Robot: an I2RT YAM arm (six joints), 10 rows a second.
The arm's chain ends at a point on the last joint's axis. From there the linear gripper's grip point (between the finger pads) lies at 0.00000 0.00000 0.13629 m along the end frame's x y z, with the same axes.
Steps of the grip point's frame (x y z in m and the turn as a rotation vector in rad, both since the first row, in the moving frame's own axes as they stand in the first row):
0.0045 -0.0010 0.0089 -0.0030 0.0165 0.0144
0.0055 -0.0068 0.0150 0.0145 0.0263 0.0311
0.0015 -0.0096 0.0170 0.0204 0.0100 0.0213
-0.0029 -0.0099 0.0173 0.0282 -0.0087 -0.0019
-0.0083 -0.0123 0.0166 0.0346 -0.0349 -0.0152
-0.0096 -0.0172 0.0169 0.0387 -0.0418 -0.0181
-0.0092 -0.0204 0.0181 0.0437 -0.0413 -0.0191
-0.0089 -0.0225 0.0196 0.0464 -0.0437 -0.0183
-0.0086 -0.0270 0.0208 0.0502 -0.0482 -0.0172
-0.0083 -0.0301 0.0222 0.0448 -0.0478 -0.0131
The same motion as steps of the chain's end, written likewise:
0.0023 -0.0014 0.0089 -0.0030 0.0165 0.0144
0.0019 -0.0049 0.0151 0.0145 0.0263 0.0311
0.0001 -0.0068 0.0170 0.0204 0.0100 0.0213
-0.0017 -0.0061 0.0174 0.0282 -0.0087 -0.0019
-0.0035 -0.0076 0.0168 0.0346 -0.0349 -0.0152
-0.0039 -0.0120 0.0171 0.0387 -0.0418 -0.0181
-0.0035 -0.0145 0.0183 0.0437 -0.0413 -0.0191
-0.0029 -0.0162 0.0199 0.0464 -0.0437 -0.0183
-0.0020 -0.0202 0.0211 0.0502 -0.0482 -0.0172
-0.0018 -0.0240 0.0225 0.0448 -0.0478 -0.0131

